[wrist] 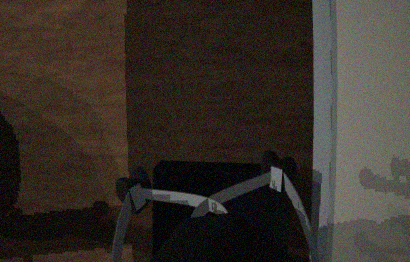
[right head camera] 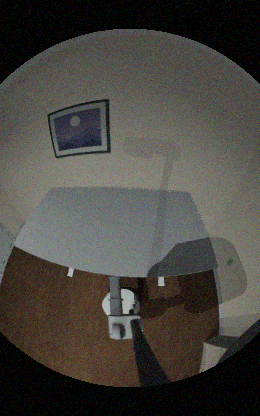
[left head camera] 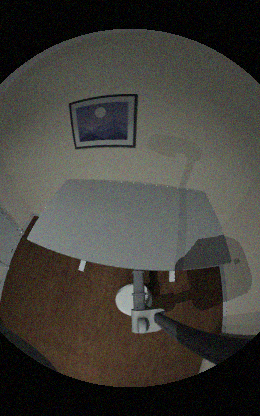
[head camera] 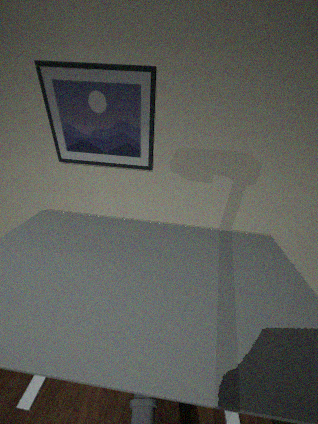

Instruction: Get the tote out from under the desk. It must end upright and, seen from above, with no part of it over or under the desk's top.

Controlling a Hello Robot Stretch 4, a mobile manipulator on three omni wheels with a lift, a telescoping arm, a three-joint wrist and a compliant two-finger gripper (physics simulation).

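Where they show: gripper, fingertip midpoint: [wrist: 205, 173]; robot's base, link origin: [left head camera: 132, 298].
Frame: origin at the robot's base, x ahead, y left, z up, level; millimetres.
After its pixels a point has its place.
Observation:
The tote [wrist: 203, 174] {x 706, y -174, z -24 mm} is a dark box on the brown floor, deep in the desk's shadow. It shows only in the wrist view; the head views do not show it. My gripper [wrist: 205, 173] {x 719, y -87, z 339 mm} is open, with one fingertip past each side of the tote's near end. I cannot tell whether the fingers touch it. The grey desk top [head camera: 113, 295] {x 475, y 135, z 923 mm} [left head camera: 124, 223] {x 514, y 89, z 923 mm} [right head camera: 102, 229] {x 511, y 58, z 923 mm} fills the head views. My arm [left head camera: 138, 288] {x 115, y 2, z 760 mm} [right head camera: 115, 294] {x 113, y -4, z 760 mm} reaches under its front edge, so the gripper is hidden there.
A pale skirting strip [wrist: 321, 100] {x 1009, y -31, z 15 mm} and the wall [wrist: 373, 100] {x 1020, y -42, z 180 mm} lie close on the right of the tote. White desk feet [head camera: 30, 391] [left head camera: 82, 265] rest on the wood floor. A framed picture [head camera: 98, 113] {x 1039, y 287, z 1520 mm} hangs on the wall. A grey see-through shape [head camera: 276, 375] overlaps the desk's right corner.

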